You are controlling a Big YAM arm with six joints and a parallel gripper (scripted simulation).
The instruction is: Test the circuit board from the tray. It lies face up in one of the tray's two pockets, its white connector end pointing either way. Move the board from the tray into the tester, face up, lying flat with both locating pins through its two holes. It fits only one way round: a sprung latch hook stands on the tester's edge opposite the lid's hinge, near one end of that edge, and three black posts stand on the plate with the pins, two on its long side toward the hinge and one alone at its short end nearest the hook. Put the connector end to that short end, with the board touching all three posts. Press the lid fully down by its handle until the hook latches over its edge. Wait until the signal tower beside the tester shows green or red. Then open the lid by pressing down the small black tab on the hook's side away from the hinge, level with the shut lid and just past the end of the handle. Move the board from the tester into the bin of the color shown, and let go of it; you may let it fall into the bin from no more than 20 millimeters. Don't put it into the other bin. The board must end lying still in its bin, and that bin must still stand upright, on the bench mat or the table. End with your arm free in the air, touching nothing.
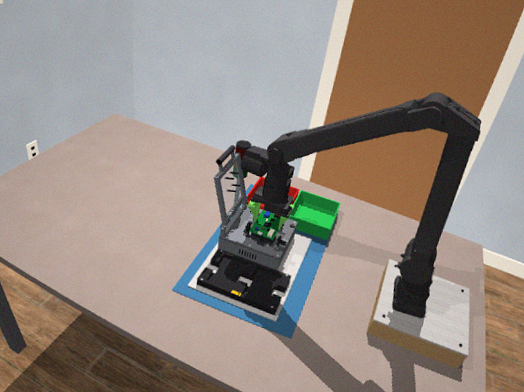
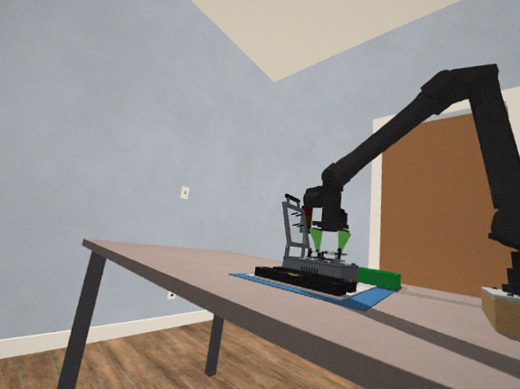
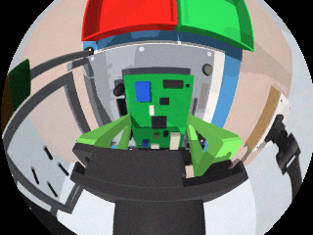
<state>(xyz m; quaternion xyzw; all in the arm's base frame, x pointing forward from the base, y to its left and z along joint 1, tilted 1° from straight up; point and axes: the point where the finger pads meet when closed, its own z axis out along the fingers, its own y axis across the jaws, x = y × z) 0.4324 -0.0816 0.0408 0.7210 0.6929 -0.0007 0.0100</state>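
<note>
The green circuit board lies right at my hand. Also, from my hand: red bin: 4 cm ahead, 20 cm to the right, 8 cm below; tester plate: 1 cm ahead, 1 cm to the left, 2 cm below; tester lid: 13 cm ahead, 1 cm to the right, 9 cm above.
</note>
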